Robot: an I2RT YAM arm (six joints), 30 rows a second.
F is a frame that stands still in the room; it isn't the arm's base.
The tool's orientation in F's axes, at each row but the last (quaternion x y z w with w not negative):
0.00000, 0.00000, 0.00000, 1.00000
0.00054, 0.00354, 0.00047, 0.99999
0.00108, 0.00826, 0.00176, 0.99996
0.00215, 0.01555, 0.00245, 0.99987
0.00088, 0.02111, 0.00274, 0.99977
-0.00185, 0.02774, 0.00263, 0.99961
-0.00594, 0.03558, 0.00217, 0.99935
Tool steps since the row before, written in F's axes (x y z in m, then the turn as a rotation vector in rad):
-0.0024, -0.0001, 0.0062, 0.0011, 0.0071, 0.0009
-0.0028, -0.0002, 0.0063, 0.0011, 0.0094, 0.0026
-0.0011, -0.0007, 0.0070, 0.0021, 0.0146, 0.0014
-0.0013, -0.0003, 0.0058, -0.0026, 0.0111, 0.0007
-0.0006, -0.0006, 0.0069, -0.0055, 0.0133, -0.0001
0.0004, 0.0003, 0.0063, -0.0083, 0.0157, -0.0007
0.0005, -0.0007, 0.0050, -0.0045, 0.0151, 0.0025
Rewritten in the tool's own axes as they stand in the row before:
-0.0024, -0.0001, 0.0062, 0.0011, 0.0071, 0.0009
-0.0028, -0.0002, 0.0063, 0.0011, 0.0094, 0.0026
-0.0012, -0.0007, 0.0070, 0.0021, 0.0146, 0.0014
-0.0015, -0.0003, 0.0058, -0.0026, 0.0111, 0.0006
-0.0009, -0.0006, 0.0069, -0.0054, 0.0133, -0.0004
0.0001, 0.0003, 0.0063, -0.0082, 0.0157, -0.0011
0.0001, -0.0008, 0.0050, -0.0046, 0.0151, 0.0024

